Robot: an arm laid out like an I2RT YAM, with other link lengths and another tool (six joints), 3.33 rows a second.
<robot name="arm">
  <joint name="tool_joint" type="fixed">
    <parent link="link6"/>
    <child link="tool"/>
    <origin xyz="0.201 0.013 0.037" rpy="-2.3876 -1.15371 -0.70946"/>
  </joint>
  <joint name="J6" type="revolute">
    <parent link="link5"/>
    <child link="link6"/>
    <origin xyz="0.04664 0 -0.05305" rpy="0 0 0"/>
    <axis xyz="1 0 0"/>
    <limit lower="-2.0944" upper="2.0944"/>
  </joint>
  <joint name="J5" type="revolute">
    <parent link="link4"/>
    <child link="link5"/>
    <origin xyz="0.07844 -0.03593 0.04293" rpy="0 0 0"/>
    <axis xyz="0 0 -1"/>
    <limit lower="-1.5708" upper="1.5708"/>
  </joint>
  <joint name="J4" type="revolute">
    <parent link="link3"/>
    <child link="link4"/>
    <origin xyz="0.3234 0.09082 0.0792" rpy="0 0 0"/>
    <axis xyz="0 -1 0"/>
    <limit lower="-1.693" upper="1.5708"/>
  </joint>
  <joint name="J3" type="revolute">
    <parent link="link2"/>
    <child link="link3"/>
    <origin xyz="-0.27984 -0.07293 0" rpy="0 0 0"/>
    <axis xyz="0 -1 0"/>
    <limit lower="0" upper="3.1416"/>
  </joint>
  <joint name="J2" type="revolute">
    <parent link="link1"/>
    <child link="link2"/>
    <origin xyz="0.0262 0.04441 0.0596" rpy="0 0 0"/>
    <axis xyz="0 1 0"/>
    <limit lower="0" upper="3.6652"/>
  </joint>
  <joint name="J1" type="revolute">
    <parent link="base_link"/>
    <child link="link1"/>
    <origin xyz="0 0 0.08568" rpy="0 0 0"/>
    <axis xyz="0 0 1"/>
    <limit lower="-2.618" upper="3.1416"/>
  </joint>
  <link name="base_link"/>
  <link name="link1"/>
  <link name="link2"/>
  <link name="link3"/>
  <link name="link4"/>
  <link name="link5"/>
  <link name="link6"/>
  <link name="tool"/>
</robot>
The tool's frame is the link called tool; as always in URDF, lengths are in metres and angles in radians.
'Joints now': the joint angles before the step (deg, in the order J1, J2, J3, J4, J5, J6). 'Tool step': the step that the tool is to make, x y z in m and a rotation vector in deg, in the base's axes. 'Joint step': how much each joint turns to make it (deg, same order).
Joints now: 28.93, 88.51, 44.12, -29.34, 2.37, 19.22
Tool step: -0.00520, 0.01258, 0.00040, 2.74, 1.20, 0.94
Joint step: 0.00, 0.00, 0.00, 0.28, -3.12, -0.06
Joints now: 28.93, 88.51, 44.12, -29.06, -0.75, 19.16
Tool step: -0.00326, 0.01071, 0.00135, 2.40, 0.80, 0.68
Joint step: -0.02, 0.00, -0.01, 0.47, -2.59, 0.04
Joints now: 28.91, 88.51, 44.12, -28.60, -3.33, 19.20
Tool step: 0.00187, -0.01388, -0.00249, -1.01, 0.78, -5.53
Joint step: -0.11, 0.00, 0.00, -0.97, 2.03, 5.05
